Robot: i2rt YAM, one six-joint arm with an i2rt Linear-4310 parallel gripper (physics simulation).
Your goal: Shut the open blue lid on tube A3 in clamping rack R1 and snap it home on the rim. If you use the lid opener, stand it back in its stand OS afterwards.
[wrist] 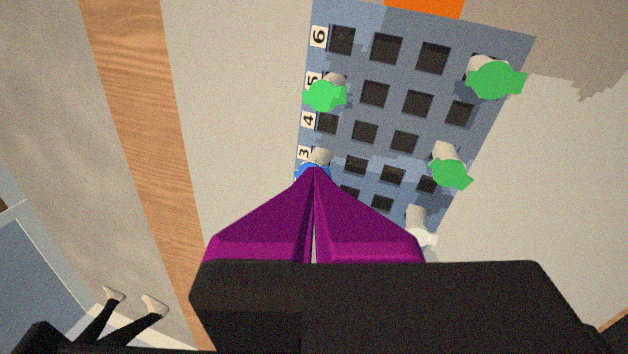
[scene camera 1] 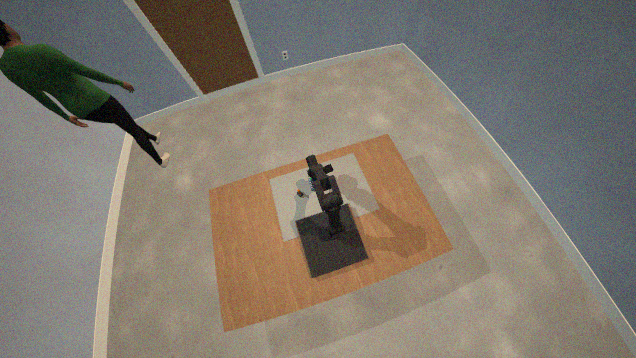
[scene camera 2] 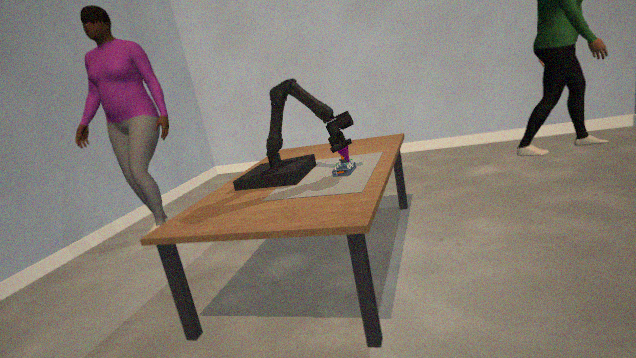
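Pixels of known places: gripper, fingertip midpoint: (wrist: pixel 314 177) (scene camera 2: pixel 349 161); arm's base, origin of the base link: (scene camera 1: pixel 336 232) (scene camera 2: pixel 277 168).
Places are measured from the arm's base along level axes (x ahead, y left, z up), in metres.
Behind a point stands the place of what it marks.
The rack R1 (scene camera 2: pixel 341 173) @[x 0.357, y -0.004, z -0.046 m] (wrist: pixel 385 112) @[x 0.356, y 0.028, z -0.027 m] is a blue block with square holes and row labels. Tube A3 (wrist: pixel 320 156) @[x 0.378, y 0.057, z -0.019 m] stands beside the label 3 in the wrist view. Its blue lid (wrist: pixel 305 171) lies over the tube's top, partly hidden behind the fingertips, and appears down on the rim; whether it is snapped cannot be told. My gripper (scene camera 2: pixel 346 159) @[x 0.376, y 0.064, z -0.009 m] (wrist: pixel 314 177) @[x 0.376, y 0.064, z -0.009 m] is shut and empty, its magenta fingertips together at the blue lid, apparently touching it. The lid opener cannot be made out clearly; a small orange and dark object (scene camera 1: pixel 300 193) @[x 0.282, y 0.181, z -0.012 m] stands beside the rack in scene camera 1.
Tubes with green lids (wrist: pixel 325 96) @[x 0.382, y 0.024, z -0.008 m] (wrist: pixel 495 80) @[x 0.328, y -0.002, z -0.008 m] (wrist: pixel 449 173) @[x 0.323, y 0.036, z -0.008 m] and one with a white lid (wrist: pixel 423 237) @[x 0.316, y 0.073, z -0.008 m] stand in the rack. An orange part (wrist: pixel 425 7) @[x 0.357, y -0.016, z -0.033 m] is at the rack's far end. A grey mat (scene camera 1: pixel 287 220) @[x 0.128, y 0.293, z -0.057 m] (scene camera 2: pixel 320 189) @[x 0.332, y -0.196, z -0.057 m] lies on the wooden table (scene camera 1: pixel 250 260) @[x -0.084, y 0.550, z -0.060 m] (scene camera 2: pixel 280 215) @[x 0.289, y -0.474, z -0.060 m].
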